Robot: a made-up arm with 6 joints. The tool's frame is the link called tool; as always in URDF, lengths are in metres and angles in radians. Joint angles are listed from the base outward.
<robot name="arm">
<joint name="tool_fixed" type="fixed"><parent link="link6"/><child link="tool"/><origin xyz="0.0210 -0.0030 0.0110" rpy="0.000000 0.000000 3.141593"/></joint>
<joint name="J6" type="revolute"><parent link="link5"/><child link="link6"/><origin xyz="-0.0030 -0.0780 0.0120" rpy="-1.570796 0.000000 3.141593"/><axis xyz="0 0 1"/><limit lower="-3.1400" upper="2.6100"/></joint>
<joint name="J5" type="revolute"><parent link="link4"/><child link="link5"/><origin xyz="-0.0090 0.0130 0.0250" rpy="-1.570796 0.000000 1.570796"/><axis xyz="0 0 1"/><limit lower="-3.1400" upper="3.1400"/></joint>
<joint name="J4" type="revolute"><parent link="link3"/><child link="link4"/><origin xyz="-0.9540 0.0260 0.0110" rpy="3.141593 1.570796 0.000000"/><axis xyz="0 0 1"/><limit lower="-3.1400" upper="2.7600"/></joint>
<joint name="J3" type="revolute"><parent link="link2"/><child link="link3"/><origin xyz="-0.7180 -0.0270 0.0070"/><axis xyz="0 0 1"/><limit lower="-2.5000" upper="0.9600"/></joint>
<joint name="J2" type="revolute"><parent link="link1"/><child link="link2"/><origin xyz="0.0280 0.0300 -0.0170" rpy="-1.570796 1.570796 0.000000"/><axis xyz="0 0 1"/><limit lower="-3.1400" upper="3.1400"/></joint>
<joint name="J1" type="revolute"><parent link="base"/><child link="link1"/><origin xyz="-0.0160 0.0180 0.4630"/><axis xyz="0 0 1"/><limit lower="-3.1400" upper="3.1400"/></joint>
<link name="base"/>
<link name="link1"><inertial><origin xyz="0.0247 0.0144 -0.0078"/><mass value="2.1"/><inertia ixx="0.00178" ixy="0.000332" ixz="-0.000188" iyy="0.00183" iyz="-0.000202" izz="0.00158"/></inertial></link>
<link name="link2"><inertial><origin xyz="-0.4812 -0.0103 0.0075"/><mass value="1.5"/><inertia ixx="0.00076" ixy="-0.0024" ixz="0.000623" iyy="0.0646" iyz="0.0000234" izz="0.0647"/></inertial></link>
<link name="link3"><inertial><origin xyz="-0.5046 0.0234 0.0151"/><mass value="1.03"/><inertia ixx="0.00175" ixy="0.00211" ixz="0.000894" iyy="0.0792" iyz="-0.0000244" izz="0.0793"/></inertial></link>
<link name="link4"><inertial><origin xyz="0.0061 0.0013 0.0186"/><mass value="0.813"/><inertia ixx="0.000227" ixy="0" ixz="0" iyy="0.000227" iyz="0" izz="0.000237"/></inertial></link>
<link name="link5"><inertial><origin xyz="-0.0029 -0.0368 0.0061"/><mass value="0.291"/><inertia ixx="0.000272" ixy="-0.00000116" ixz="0" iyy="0.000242" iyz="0.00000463" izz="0.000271"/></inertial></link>
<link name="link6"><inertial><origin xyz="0.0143 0.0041 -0.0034"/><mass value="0.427"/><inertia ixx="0.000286" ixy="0" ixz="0" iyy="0.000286" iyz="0" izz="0.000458"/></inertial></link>
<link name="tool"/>
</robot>
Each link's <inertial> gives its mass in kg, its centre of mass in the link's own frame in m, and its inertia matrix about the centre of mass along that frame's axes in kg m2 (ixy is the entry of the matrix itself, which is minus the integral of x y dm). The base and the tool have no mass. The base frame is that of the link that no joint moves.
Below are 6 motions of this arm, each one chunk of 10 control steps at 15 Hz.
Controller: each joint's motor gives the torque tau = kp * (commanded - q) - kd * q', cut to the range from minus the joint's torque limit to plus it. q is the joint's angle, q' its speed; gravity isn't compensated. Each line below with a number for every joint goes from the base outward.
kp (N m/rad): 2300 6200 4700 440 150 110
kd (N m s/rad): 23 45 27 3.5 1.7 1.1
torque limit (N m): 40 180 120 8.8 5 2.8
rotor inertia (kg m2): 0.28 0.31 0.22 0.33 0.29 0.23
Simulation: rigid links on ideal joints. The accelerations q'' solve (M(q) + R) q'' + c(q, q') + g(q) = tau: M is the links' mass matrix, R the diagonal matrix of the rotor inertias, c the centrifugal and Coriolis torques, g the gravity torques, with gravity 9.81 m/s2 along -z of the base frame. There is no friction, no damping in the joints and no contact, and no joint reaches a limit. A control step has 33 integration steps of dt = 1/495 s. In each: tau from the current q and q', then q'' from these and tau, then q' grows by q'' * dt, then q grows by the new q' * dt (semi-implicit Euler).
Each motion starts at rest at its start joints. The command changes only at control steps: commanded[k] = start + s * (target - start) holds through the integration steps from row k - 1 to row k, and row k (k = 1, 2, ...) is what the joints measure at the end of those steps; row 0 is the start. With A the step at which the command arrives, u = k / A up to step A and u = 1 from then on. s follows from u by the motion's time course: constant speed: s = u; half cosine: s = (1 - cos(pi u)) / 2; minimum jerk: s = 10 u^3 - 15 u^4 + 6 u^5; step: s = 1 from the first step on.
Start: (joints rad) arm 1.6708 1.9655 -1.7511 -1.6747 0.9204 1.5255
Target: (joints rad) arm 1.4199 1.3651 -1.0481 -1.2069 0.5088 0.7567
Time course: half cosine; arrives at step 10
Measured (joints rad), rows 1 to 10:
1: 1.6631 1.9556 -1.7309 -1.6573 0.9132 1.5103
2: 1.6404 1.9048 -1.6719 -1.6132 0.8820 1.4617
3: 1.6086 1.8224 -1.5769 -1.5588 0.8245 1.3703
4: 1.5727 1.7447 -1.4749 -1.4903 0.7559 1.2420
5: 1.5325 1.6464 -1.3501 -1.4104 0.6928 1.0964
6: 1.4916 1.5641 -1.2636 -1.3369 0.6316 0.9562
7: 1.4576 1.4682 -1.1652 -1.2804 0.5745 0.8449
8: 1.4341 1.4183 -1.1153 -1.2339 0.5282 0.7764
9: 1.4197 1.3803 -1.0655 -1.2065 0.5046 0.7508
10: 1.4168 1.3706 -1.0476 -1.2057 0.5042 0.7546

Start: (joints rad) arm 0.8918 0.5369 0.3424 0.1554 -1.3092 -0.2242
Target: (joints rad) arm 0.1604 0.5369 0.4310 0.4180 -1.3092 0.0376
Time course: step
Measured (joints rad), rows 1 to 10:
1: 0.8662 0.5410 0.4285 0.2135 -1.3124 -0.1976
2: 0.7946 0.5731 0.4493 0.3833 -1.3108 -0.1184
3: 0.6690 0.5406 0.4321 0.5575 -1.3043 0.0150
4: 0.4799 0.5272 0.4241 0.6088 -1.3077 0.1471
5: 0.2458 0.5581 0.4453 0.5355 -1.3119 0.2241
6: 0.0042 0.5606 0.4464 0.3686 -1.3044 0.2495
7: -0.1973 0.5355 0.4293 0.2887 -1.3021 0.2240
8: -0.3501 0.5381 0.4319 0.3328 -1.3121 0.1456
9: -0.4453 0.5517 0.4412 0.4699 -1.3153 0.0196
10: -0.4905 0.5428 0.4349 0.5263 -1.3083 -0.0778

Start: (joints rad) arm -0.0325 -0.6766 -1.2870 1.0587 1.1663 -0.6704
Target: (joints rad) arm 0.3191 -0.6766 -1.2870 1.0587 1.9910 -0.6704
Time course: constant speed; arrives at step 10
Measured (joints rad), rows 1 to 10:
1: -0.0090 -0.6838 -1.2925 1.0601 1.2071 -0.6709
2: 0.0507 -0.6842 -1.2920 1.0614 1.3203 -0.6717
3: 0.1029 -0.6794 -1.2884 1.0576 1.4661 -0.6707
4: 0.1245 -0.6828 -1.2914 1.0592 1.5647 -0.6693
5: 0.1438 -0.6829 -1.2915 1.0618 1.6091 -0.6706
6: 0.1861 -0.6808 -1.2896 1.0587 1.6559 -0.6721
7: 0.2344 -0.6826 -1.2909 1.0594 1.7496 -0.6710
8: 0.2654 -0.6825 -1.2910 1.0602 1.8657 -0.6696
9: 0.2909 -0.6813 -1.2902 1.0593 1.9556 -0.6703
10: 0.3284 -0.6823 -1.2909 1.0600 2.0176 -0.6716

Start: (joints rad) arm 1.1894 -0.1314 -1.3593 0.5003 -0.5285 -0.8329
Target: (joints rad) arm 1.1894 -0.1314 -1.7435 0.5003 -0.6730 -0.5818
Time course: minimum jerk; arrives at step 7
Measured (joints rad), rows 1 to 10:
1: 1.1890 -0.1383 -1.3749 0.5003 -0.5321 -0.8281
2: 1.1887 -0.1443 -1.4283 0.5004 -0.5509 -0.7987
3: 1.1892 -0.1353 -1.5314 0.5003 -0.5896 -0.7363
4: 1.1893 -0.1396 -1.6512 0.5003 -0.6368 -0.6497
5: 1.1890 -0.1469 -1.7243 0.5002 -0.6748 -0.5764
6: 1.1893 -0.1334 -1.7418 0.5003 -0.6857 -0.5521
7: 1.1894 -0.1347 -1.7508 0.5003 -0.6728 -0.5771
8: 1.1895 -0.1351 -1.7480 0.5001 -0.6663 -0.6026
9: 1.1893 -0.1338 -1.7461 0.5003 -0.6736 -0.5897
10: 1.1894 -0.1360 -1.7486 0.5003 -0.6787 -0.5685

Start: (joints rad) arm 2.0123 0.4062 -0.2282 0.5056 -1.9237 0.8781
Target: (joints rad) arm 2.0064 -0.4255 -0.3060 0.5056 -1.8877 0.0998
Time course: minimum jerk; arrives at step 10
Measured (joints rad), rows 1 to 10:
1: 2.0121 0.4009 -0.2288 0.5058 -1.9261 0.8722
2: 2.0110 0.3563 -0.2368 0.5066 -1.9289 0.8379
3: 2.0112 0.2573 -0.2539 0.5061 -1.9233 0.7622
4: 2.0122 0.1144 -0.2776 0.5059 -1.9105 0.6401
5: 2.0119 -0.0490 -0.3057 0.5056 -1.8994 0.4757
6: 2.0098 -0.2085 -0.3315 0.5052 -1.8932 0.2891
7: 2.0088 -0.3430 -0.3365 0.5051 -1.8886 0.1203
8: 2.0081 -0.4161 -0.3296 0.5049 -1.8840 0.0019
9: 2.0069 -0.4279 -0.3132 0.5054 -1.8843 -0.0640
10: 2.0056 -0.4250 -0.3062 0.5058 -1.8908 -0.0767

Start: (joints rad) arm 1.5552 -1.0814 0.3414 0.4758 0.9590 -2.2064
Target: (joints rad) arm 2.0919 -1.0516 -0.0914 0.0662 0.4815 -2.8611
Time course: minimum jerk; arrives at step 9
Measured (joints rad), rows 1 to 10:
1: 1.5606 -1.0875 0.3330 0.4692 0.9560 -2.2129
2: 1.5889 -1.0912 0.3019 0.4345 0.9261 -2.2485
3: 1.6510 -1.0881 0.2448 0.3726 0.8560 -2.3278
4: 1.7469 -1.0865 0.1623 0.2892 0.7501 -2.4553
5: 1.8724 -1.0865 0.0690 0.1980 0.6285 -2.6236
6: 2.0158 -1.0818 -0.0124 0.1219 0.5233 -2.8001
7: 2.1417 -1.0712 -0.0677 0.0788 0.4658 -2.9318
8: 2.2337 -1.0622 -0.0921 0.0655 0.4655 -3.0097
9: 2.2922 -1.0582 -0.0953 0.0646 0.4894 -3.0342
10: 2.3167 -1.0571 -0.0947 0.0666 0.4903 -3.0055

